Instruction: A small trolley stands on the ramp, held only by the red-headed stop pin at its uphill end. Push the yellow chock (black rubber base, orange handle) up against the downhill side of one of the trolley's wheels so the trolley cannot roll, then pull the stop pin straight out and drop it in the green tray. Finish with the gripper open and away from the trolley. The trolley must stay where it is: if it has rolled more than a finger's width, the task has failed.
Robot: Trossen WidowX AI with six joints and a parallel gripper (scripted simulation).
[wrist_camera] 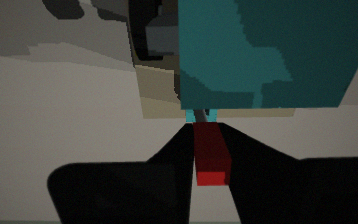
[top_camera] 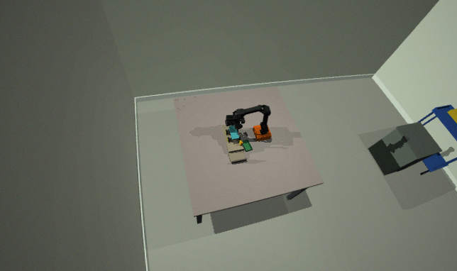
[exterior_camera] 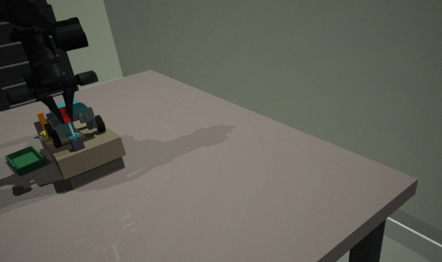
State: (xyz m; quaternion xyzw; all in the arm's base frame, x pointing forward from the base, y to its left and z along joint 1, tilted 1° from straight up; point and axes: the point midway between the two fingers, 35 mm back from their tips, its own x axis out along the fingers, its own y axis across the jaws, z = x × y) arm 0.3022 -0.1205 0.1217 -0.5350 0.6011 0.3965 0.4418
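The yellow chock is 18 cm to the left of my gripper tip, 7 cm below it and 1 cm behind it. Also, from my gripper tip: teal trolley (9 cm to the left, 4 cm below, 3 cm ahead); then red-headed stop pin (right at my gripper tip).
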